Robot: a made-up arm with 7 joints.
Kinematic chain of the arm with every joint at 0, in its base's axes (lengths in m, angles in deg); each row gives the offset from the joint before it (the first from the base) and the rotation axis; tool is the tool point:
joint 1: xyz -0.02 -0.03 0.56 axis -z
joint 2: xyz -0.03 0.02 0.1 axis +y
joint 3: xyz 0 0.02 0.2 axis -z
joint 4: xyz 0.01 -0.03 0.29 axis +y
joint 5: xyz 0 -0.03 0.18 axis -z
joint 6: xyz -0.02 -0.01 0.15 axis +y
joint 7: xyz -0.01 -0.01 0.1 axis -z
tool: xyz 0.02 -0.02 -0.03
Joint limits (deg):
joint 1: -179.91..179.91
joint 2: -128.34..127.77
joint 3: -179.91..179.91
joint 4: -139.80..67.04
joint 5: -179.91..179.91
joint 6: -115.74..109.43
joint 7: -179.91..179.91
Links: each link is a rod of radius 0.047 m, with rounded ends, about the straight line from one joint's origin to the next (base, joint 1, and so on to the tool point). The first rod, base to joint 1, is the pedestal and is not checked.
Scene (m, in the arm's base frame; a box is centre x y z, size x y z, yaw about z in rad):
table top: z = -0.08
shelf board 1: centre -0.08 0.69 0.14 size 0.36 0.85 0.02 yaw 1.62
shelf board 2: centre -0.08 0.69 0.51 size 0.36 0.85 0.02 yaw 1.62
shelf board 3: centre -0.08 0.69 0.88 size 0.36 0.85 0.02 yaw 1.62
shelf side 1: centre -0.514 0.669 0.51 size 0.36 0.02 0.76 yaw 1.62
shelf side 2: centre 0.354 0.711 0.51 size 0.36 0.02 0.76 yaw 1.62
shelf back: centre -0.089 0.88 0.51 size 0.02 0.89 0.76 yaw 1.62
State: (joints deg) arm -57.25 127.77 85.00 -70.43 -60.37 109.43 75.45
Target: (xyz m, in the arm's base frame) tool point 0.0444 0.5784 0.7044
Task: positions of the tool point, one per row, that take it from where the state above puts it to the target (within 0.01 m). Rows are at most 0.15 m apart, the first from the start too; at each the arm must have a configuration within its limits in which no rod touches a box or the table.
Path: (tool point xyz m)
1: 0.0074 0.5231 0.2989
2: 0.0111 0.4434 0.2956
3: 0.0133 0.3516 0.3012
4: 0.0282 0.3886 0.4062
5: 0.0402 0.3987 0.5144
6: 0.0492 0.3817 0.6167
7: 0.0561 0.3406 0.7044
8: 0.0492 0.4274 0.7097
9: 0.0450 0.5074 0.7087
10: 0.0445 0.5784 0.7044

